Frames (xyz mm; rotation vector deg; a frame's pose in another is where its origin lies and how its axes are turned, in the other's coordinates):
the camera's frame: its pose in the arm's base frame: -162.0 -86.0 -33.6 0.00 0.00 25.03
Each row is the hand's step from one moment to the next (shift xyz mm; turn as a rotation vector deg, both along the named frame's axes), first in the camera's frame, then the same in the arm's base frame.
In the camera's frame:
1: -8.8 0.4 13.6 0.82 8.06 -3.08
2: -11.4 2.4 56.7 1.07 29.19 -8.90
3: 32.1 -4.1 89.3 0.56 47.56 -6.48
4: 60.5 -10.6 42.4 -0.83 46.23 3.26
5: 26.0 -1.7 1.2 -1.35 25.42 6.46
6: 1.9 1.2 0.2 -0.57 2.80 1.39
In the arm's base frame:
1: -8.1 -3.4 13.6 -2.67 7.65 -3.08
2: -11.3 -2.6 56.7 -11.38 26.90 -8.90
3: 30.8 9.9 89.3 -19.61 43.33 -6.48
4: 59.3 16.0 42.4 -20.31 41.54 3.26
5: 24.3 9.5 1.2 -11.98 22.46 6.46
6: 1.2 1.9 0.2 -1.70 2.30 1.39

